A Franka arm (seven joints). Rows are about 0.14 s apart.
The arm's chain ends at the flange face. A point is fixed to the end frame.
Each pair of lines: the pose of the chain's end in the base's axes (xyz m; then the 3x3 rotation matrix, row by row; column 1 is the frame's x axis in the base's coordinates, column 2 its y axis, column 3 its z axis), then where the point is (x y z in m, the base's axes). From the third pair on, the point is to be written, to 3 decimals.
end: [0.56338, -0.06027, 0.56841], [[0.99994, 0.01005, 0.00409], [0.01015, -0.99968, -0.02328], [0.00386, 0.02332, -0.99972]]
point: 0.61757 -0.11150 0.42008
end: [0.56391, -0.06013, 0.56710], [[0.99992, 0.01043, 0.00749], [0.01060, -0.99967, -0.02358], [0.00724, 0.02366, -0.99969]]
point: 0.61863 -0.11138 0.41897
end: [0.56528, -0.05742, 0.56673], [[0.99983, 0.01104, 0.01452], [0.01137, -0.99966, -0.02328], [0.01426, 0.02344, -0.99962]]
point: 0.621 -0.109 0.419
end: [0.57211, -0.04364, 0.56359], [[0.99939, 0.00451, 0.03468], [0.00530, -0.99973, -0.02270], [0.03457, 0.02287, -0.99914]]
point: 0.631 -0.095 0.417
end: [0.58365, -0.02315, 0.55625], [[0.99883, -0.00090, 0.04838], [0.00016, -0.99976, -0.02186], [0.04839, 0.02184, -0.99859]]
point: 0.644 -0.075 0.410
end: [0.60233, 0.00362, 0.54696], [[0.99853, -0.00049, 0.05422], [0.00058, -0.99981, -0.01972], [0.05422, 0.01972, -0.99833]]
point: 0.663 -0.048 0.401
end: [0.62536, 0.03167, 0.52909], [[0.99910, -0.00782, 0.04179], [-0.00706, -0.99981, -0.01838], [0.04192, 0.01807, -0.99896]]
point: 0.684 -0.020 0.383
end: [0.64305, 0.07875, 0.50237], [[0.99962, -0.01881, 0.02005], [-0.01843, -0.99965, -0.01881], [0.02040, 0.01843, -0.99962]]
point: 0.698 0.027 0.355
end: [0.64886, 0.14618, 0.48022], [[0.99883, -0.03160, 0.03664], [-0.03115, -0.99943, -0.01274], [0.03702, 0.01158, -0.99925]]
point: 0.706 0.094 0.333
